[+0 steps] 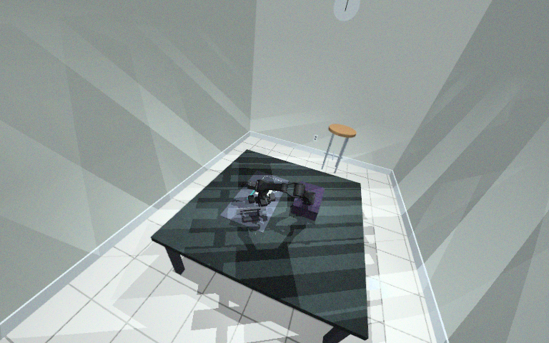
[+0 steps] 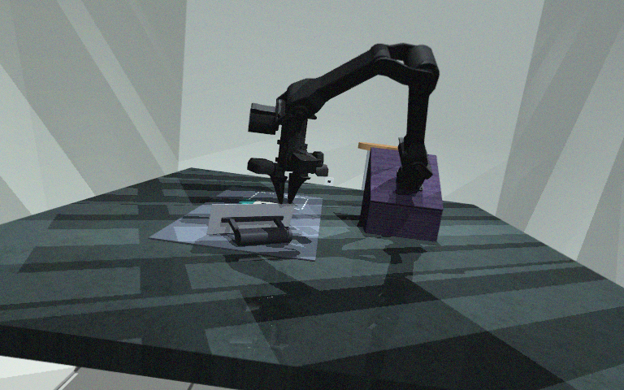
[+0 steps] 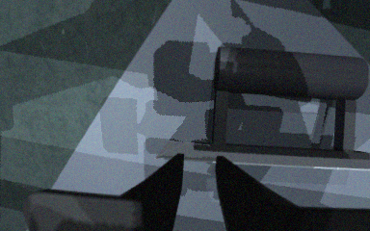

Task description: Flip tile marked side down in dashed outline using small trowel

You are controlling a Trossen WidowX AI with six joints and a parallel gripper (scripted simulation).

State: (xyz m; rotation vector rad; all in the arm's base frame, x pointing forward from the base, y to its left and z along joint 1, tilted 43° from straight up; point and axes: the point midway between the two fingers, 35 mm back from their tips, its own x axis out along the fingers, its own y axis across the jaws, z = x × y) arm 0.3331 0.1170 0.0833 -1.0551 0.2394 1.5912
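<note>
Now: gripper tip 5 cm to the right of the small trowel, 5 cm above it and 3 cm short of it. From my gripper tip the other things lie so: grey mat: 18 cm to the right, 9 cm below, 7 cm ahead; then teal piece: 22 cm to the right, 12 cm ahead, 7 cm below; then tile: 23 cm to the right, 7 cm below, 4 cm ahead.
</note>
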